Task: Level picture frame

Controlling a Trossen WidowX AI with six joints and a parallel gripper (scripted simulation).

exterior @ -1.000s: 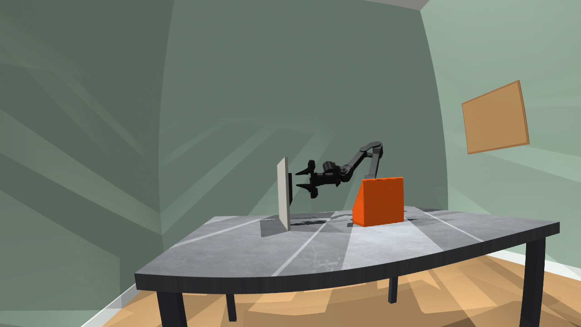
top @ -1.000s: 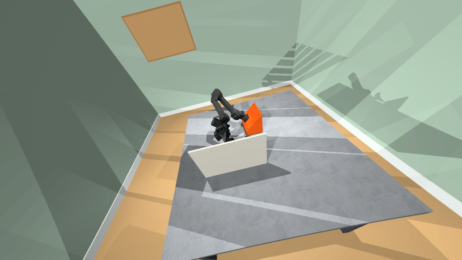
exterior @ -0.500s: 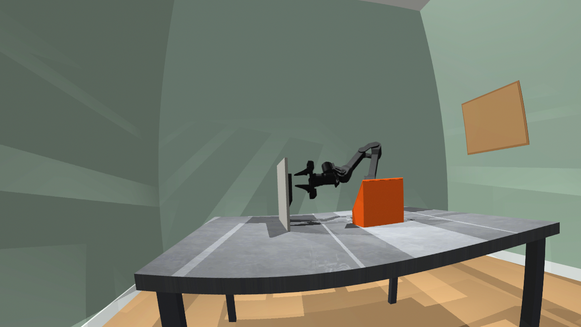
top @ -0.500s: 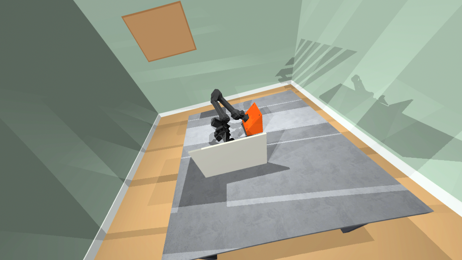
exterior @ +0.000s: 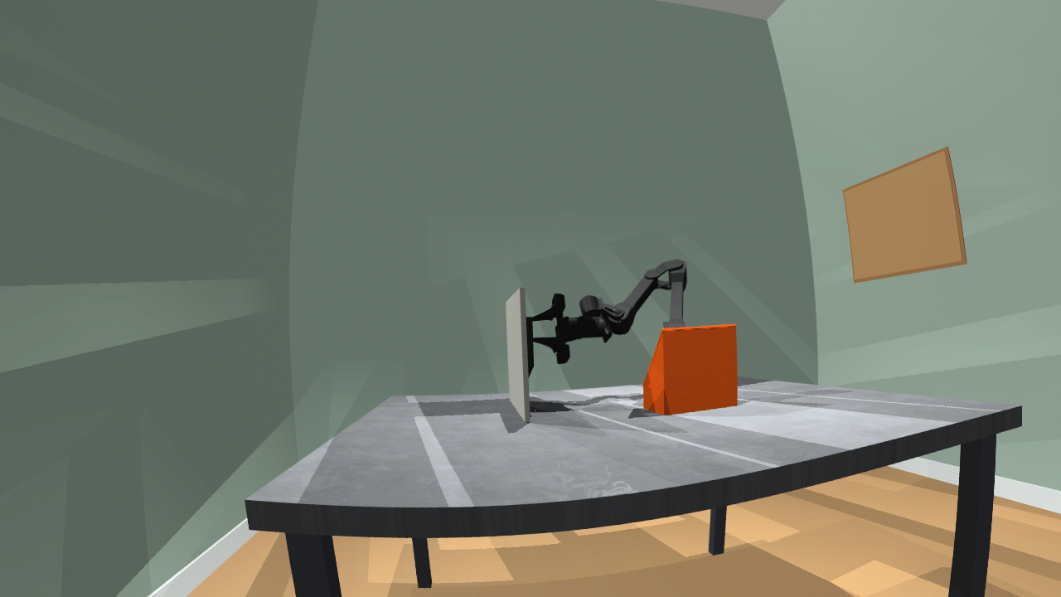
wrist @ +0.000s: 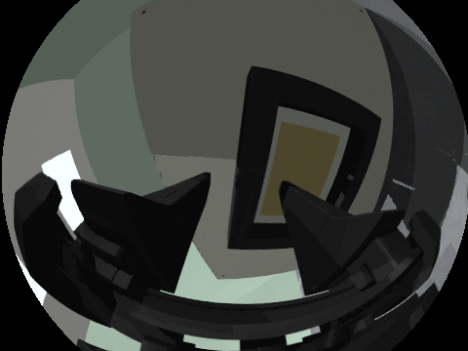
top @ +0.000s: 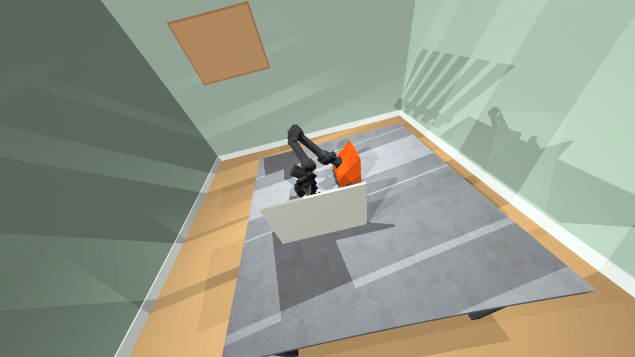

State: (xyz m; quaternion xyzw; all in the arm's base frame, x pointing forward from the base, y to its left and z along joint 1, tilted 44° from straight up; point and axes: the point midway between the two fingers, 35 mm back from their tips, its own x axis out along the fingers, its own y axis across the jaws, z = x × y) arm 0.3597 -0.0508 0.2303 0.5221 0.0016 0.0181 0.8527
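The picture frame lies 20 mm ahead of my gripper tip, 20 mm to the left of it and 50 mm below it. Also, from my gripper tip: wall panel (30 mm ahead, 10 mm to the left, 60 mm below).
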